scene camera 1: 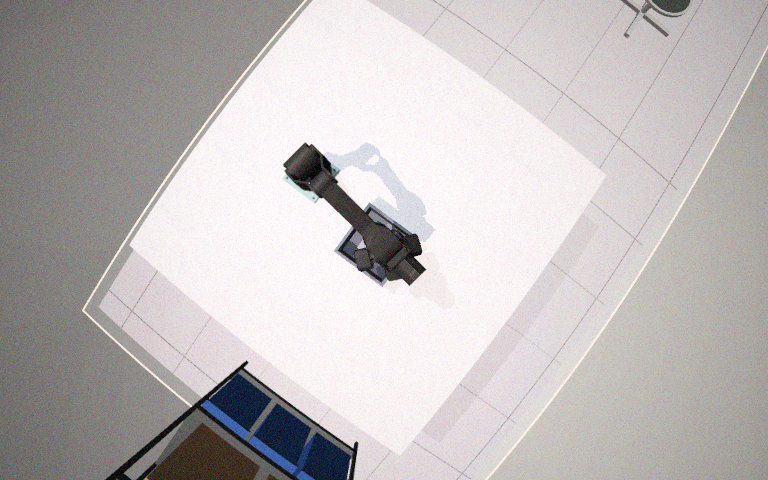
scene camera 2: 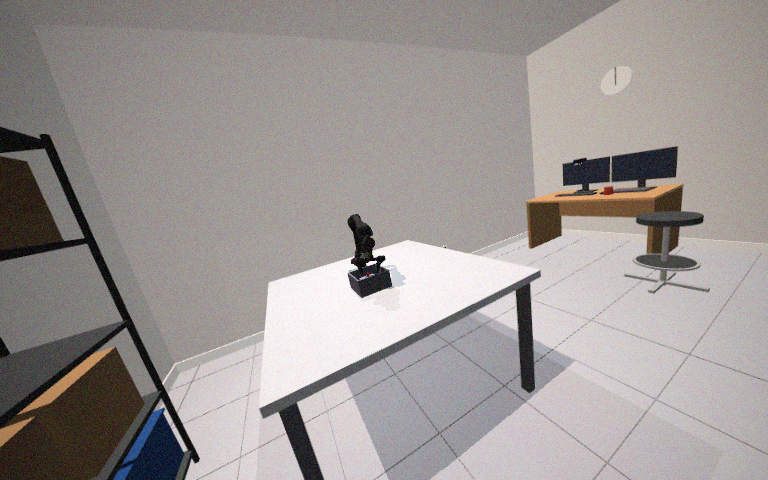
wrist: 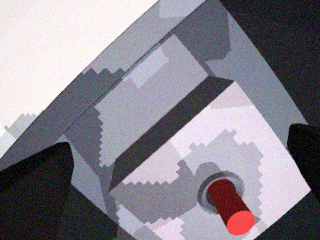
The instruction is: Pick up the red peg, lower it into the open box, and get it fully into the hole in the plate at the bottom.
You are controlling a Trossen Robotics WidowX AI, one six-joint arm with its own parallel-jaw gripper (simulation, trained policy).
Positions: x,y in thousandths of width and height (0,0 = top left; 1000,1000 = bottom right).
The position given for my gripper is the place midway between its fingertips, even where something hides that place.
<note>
In view: my gripper (scene camera 1: 505,532), a red peg (wrist: 730,881), a dark grey box (scene camera 1: 450,520) and a pale plate (wrist: 673,556).
The dark grey box shows as well in the wrist view (wrist: 489,260). My gripper also shows in the wrist view (wrist: 573,602).
</note>
